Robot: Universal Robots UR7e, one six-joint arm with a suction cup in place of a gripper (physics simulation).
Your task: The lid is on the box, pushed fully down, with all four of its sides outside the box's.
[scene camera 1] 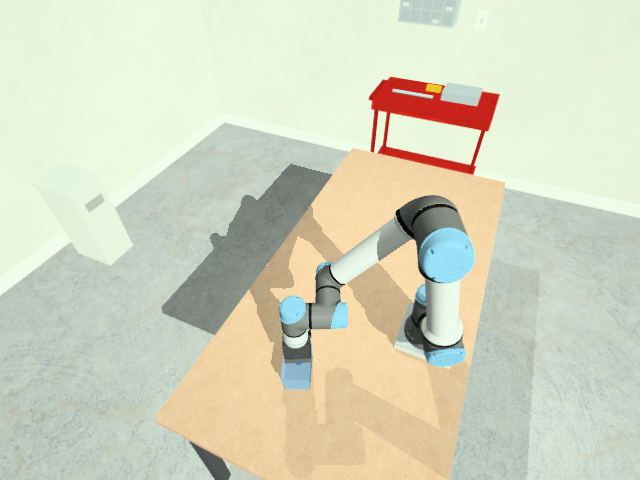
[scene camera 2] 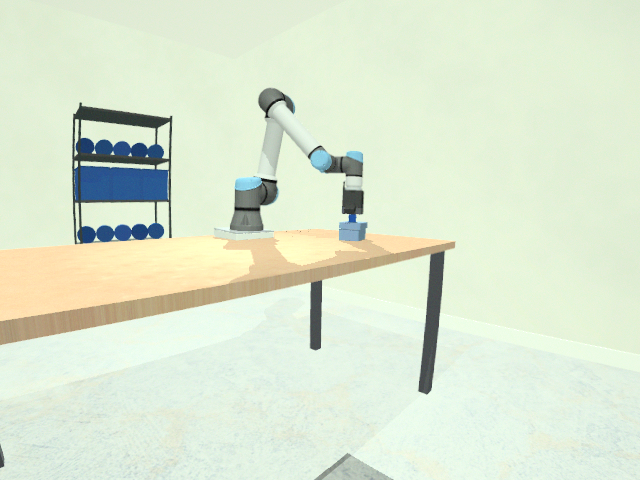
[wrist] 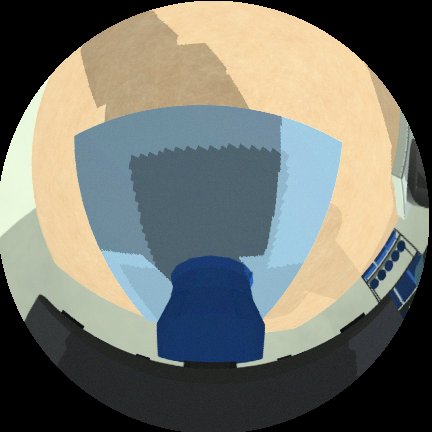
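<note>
Lid (wrist: 159,186), visible. Suction cup (wrist: 210,316), likewise.
</note>
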